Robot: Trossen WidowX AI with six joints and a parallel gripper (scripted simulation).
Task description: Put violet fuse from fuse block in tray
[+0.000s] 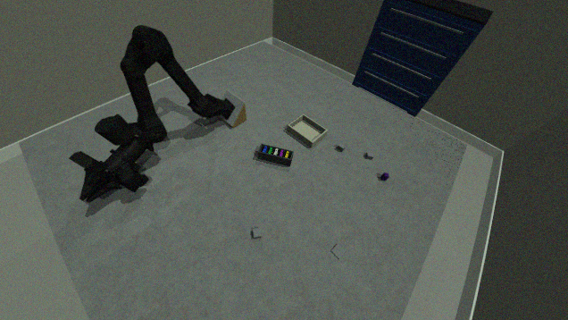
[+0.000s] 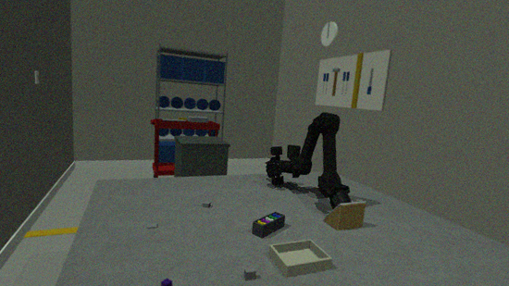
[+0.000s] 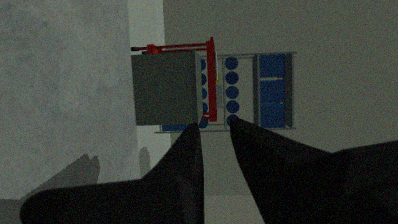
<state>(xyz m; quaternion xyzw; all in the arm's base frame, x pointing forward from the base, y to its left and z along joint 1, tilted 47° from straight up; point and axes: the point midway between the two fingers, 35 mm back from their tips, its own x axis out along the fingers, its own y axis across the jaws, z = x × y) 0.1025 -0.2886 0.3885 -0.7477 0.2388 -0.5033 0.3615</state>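
The violet fuse lies 54 cm to the left of my gripper tip, 19 cm ahead of it and 6 cm below it. The rest, counted from my gripper tip: blue fuse: 50 cm to the left, 14 cm ahead, 6 cm below; white fuse: 52 cm to the left, 17 cm ahead, 6 cm below; green fuse: 51 cm to the left, 16 cm ahead, 6 cm below.
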